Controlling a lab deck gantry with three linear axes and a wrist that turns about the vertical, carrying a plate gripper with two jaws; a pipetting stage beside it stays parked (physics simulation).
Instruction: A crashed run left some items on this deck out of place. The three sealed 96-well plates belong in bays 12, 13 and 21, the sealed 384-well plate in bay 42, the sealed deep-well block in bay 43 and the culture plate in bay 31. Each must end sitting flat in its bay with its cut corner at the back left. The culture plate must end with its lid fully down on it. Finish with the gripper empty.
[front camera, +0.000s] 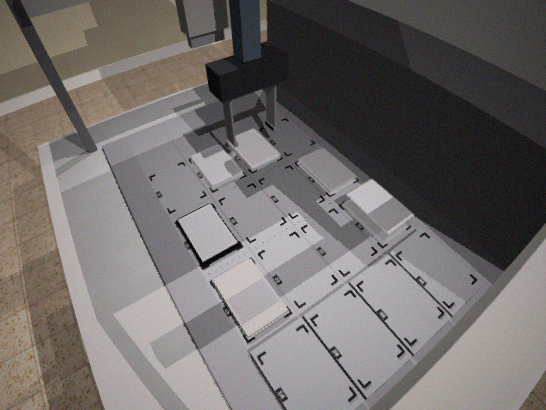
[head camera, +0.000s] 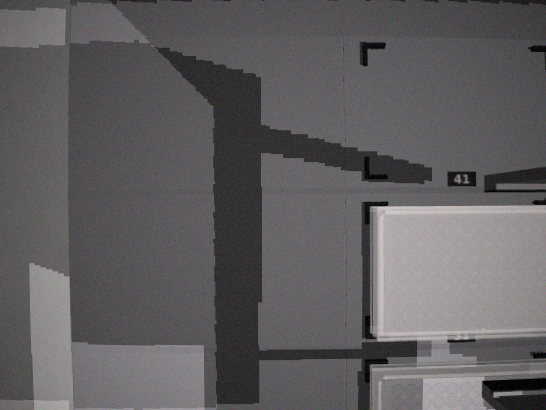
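Seen in the pictures: gripper, fingertip midpoint: (front camera: 252, 134) (head camera: 516, 286); robot's base at its link origin: (front camera: 151, 177).
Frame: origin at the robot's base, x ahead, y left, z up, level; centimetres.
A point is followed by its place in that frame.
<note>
My gripper (front camera: 251, 135) {x 6.4, y 25.7, z 5.5 cm} is open, with its jaws apart over the light plate (front camera: 256, 149) {x 7.9, y 25.8, z 1.7 cm} (head camera: 460, 272) {x 5.4, y 25.8, z 1.7 cm} in bay 31, which looks like the lidded culture plate. That plate looks flat; whether its lid is fully down is too fine to tell. A sealed 96-well plate (front camera: 216, 169) {x 8.3, y 14.2, z 1.4 cm} (head camera: 440, 397) {x 4.3, y 17.6, z 1.4 cm} lies in bay 21, partly behind a jaw in the head view. A black-edged sealed plate (front camera: 207, 231) {x 23.0, y 4.3, z 1.4 cm} lies in bay 12 and another sealed plate (front camera: 250, 300) {x 40.3, y 3.9, z 1.4 cm} in bay 13. The sealed 384-well plate (front camera: 327, 169) {x 23.4, y 36.1, z 1.5 cm} lies in bay 42. The taller deep-well block (front camera: 381, 206) {x 39.8, y 36.3, z 4.2 cm} stands in bay 43.
The bay 41 label (head camera: 461, 179) {x 6.4, y 31.8, z 0.0 cm} shows behind the bay 31 plate. The parked pipetting stage (front camera: 204, 25) hangs at the back. A dark wall (front camera: 400, 110) {x 28.7, y 49.9, z 16.2 cm} runs along the deck's right side, and a slanting post (front camera: 57, 80) {x -20.7, y -9.8, z 20.9 cm} stands at the left.
</note>
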